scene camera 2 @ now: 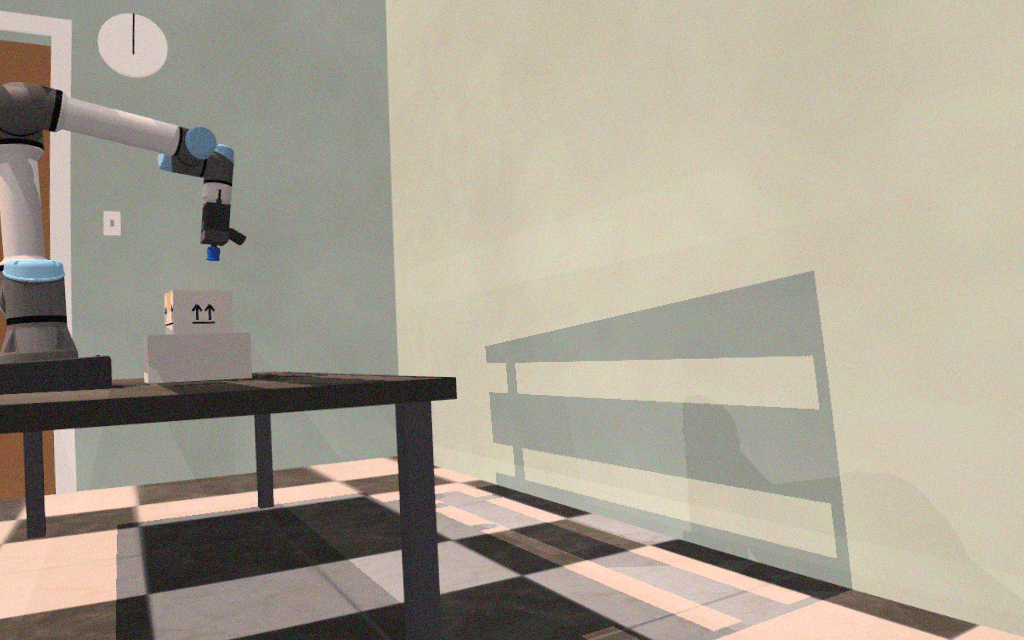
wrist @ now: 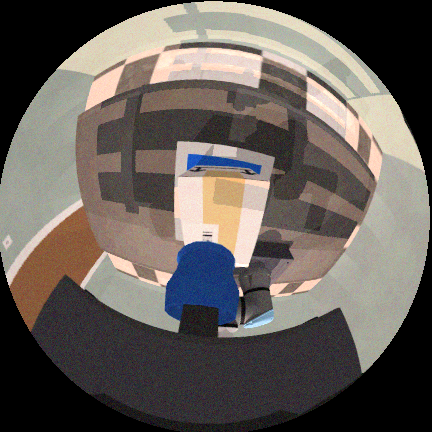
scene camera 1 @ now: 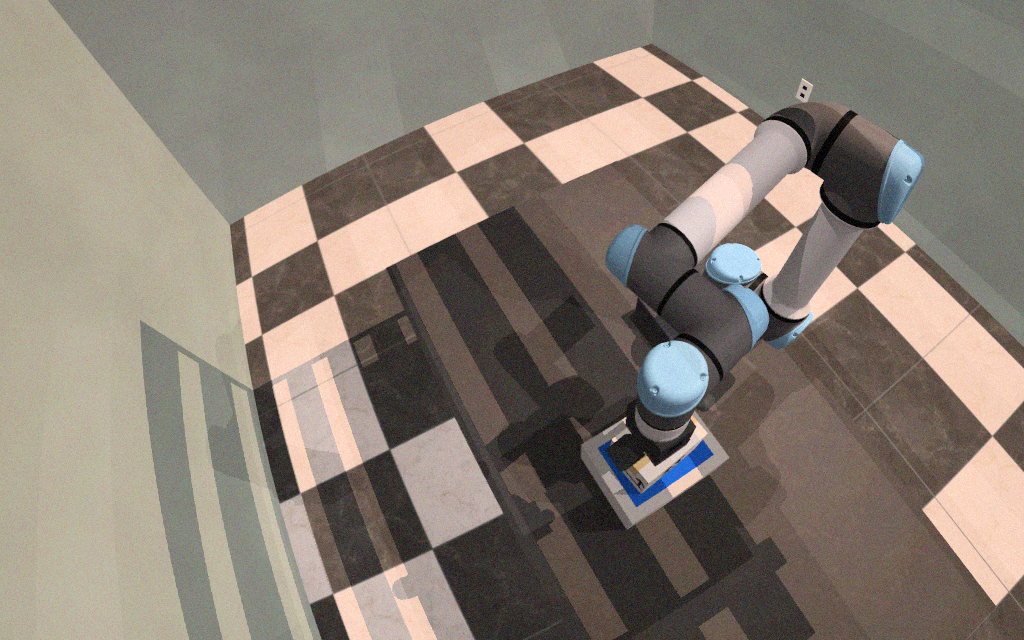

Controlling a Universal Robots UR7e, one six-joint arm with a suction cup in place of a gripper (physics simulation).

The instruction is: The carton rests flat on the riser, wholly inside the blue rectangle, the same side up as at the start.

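Frame: origin at the arm's base, x back, y right, z up, level; metres.
Seen in the pictures: hand, tool point: (scene camera 2: 213, 259) (wrist: 205, 264); arm's base, link origin: (scene camera 2: 39, 363) (wrist: 253, 276).
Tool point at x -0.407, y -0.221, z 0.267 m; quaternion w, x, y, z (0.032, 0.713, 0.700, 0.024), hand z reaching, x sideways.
Observation:
Offsets run from my tool point to a thing's middle.
The carton {dx +0.043, dy +0.014, dz -0.149 m} (scene camera 1: 656, 469) (scene camera 2: 203, 311) (wrist: 222, 215) is white with a tan tape strip. It sits flat and upright on the grey riser {dx +0.051, dy +0.009, dz -0.266 m} (scene camera 1: 606, 469) (scene camera 2: 197, 357) (wrist: 181, 155); its two printed arrows point up in scene camera 2. The blue rectangle {dx +0.051, dy +0.009, dz -0.207 m} (scene camera 1: 702, 454) (wrist: 215, 161) shows as a band along the carton's visible sides; its far part in scene camera 1 is hidden by the carton and the wrist. My gripper, the blue suction cup (scene camera 2: 212, 254) (wrist: 206, 255), is open and empty, with a clear gap above the carton's top. In scene camera 1 the cup is hidden under the wrist.
The riser stands on a dark table (scene camera 2: 339, 386), a little in from its edge. The arm's base (scene camera 2: 52, 373) stands on the table to the left of the riser in scene camera 2. Walls stand beyond the table.

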